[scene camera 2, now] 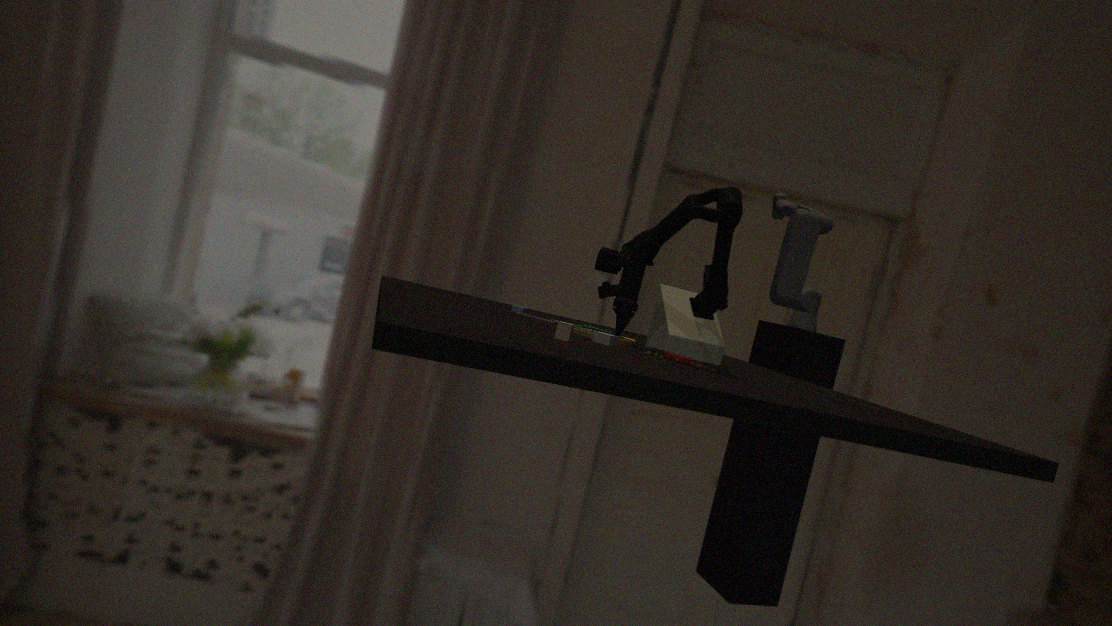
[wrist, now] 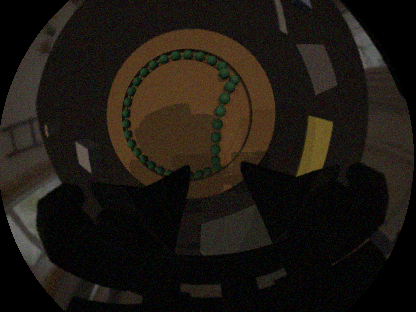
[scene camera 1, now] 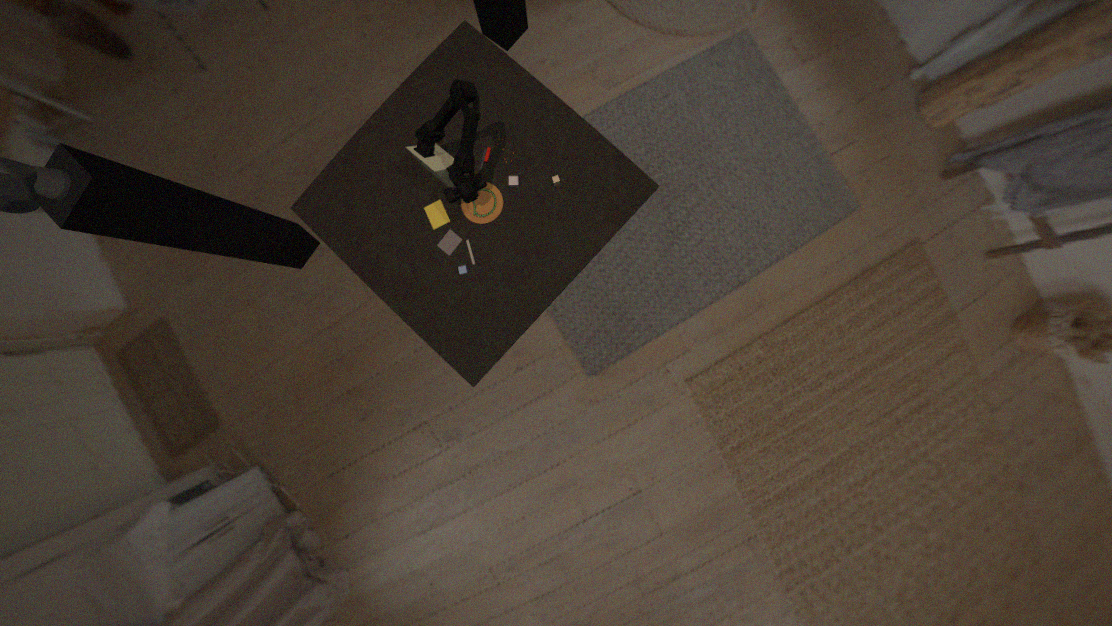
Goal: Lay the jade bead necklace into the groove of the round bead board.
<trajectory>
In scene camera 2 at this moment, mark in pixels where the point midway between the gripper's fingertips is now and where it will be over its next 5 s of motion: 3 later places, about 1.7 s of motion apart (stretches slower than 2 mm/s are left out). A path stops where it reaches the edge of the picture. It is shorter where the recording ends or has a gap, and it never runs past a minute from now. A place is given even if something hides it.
My gripper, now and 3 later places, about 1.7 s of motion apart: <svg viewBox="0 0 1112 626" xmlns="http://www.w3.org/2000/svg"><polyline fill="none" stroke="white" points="617,335 614,325 615,332 614,321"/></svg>
</trajectory>
